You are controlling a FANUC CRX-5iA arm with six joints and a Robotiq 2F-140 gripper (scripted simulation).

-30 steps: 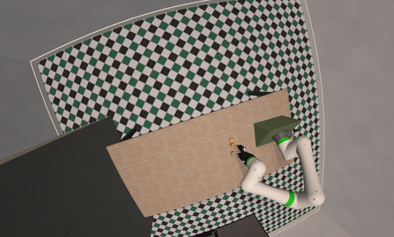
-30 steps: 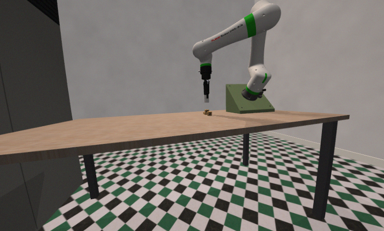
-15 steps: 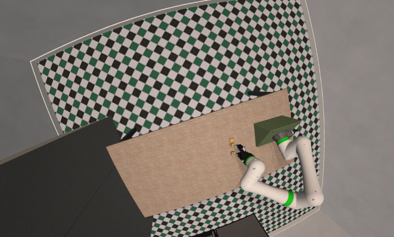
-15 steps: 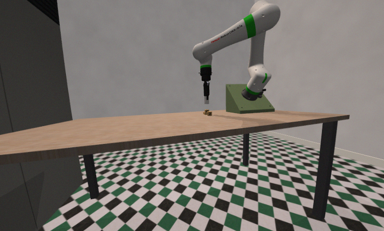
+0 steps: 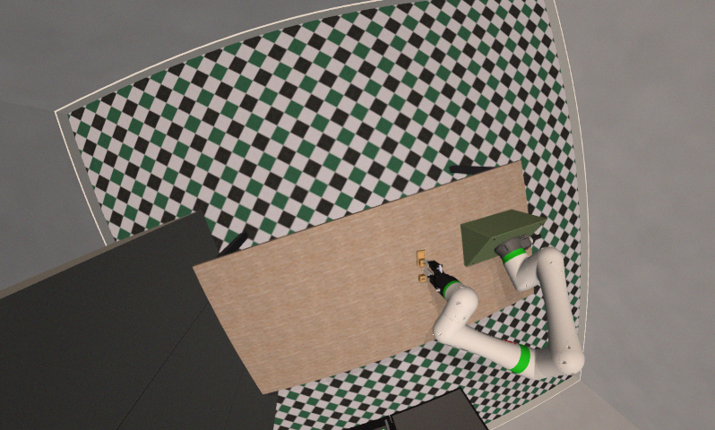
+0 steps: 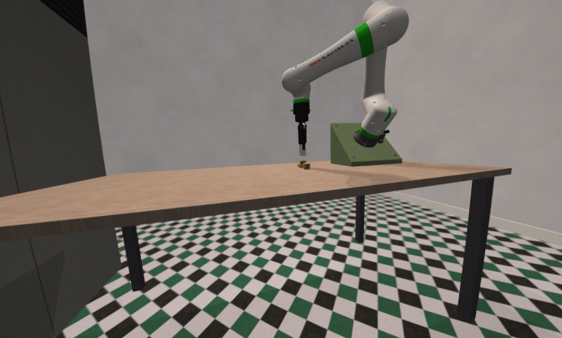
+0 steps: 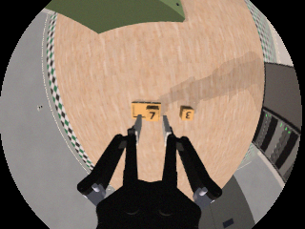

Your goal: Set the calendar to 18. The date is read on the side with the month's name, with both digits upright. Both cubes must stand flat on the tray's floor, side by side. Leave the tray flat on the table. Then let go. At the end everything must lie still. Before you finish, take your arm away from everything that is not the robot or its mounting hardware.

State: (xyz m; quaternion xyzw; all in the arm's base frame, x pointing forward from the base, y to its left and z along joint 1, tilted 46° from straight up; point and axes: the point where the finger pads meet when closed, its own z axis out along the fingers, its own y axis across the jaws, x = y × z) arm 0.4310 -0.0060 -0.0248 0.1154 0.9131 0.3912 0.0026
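My gripper is now 90 mm above the tray and 20 mm to the left of it.
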